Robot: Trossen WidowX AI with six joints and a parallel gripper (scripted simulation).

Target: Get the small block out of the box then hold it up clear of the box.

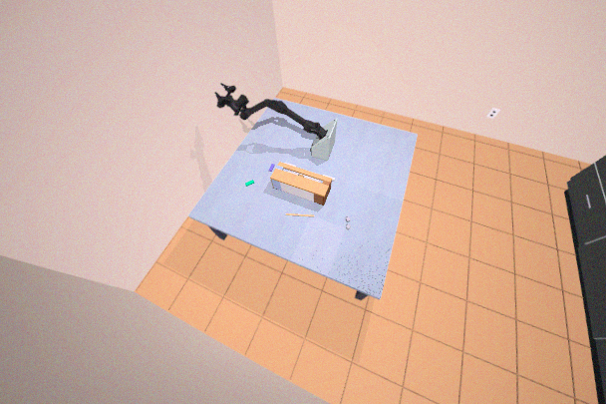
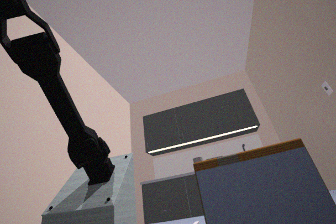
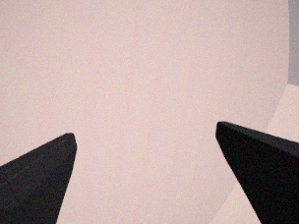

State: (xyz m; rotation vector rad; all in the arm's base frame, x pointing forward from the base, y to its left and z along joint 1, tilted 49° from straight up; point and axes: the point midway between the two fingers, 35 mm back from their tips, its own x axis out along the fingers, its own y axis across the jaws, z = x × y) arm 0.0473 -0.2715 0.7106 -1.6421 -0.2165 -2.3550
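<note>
Right now the clear-fronted box is 690 mm to the left of my gripper tip, 400 mm below it and 300 mm ahead of it. Also, from my gripper tip: brown block: 670 mm to the left, 380 mm below, 310 mm ahead; then purple block: 460 mm below, 420 mm to the left, 230 mm ahead; then green piece: 460 mm below, 400 mm ahead, 310 mm to the left.
</note>
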